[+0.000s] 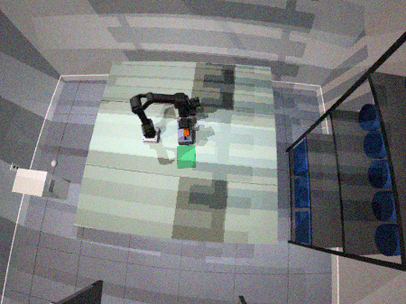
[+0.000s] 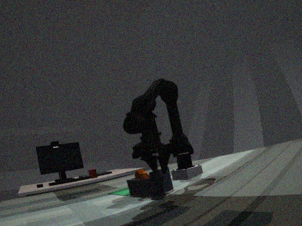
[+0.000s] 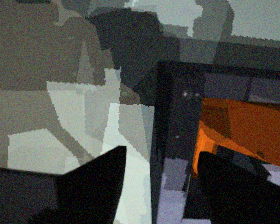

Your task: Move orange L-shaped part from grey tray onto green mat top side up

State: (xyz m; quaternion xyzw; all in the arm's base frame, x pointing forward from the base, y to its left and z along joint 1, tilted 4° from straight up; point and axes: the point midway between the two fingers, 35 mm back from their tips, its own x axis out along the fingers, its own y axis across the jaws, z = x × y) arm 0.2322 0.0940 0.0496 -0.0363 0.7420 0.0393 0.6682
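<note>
Right now the orange L-shaped part is 50 mm to the right of my gripper tip and 30 mm below it. Round my gripper tip: green mat: 230 mm to the right, 90 mm below, 20 mm ahead.
</note>
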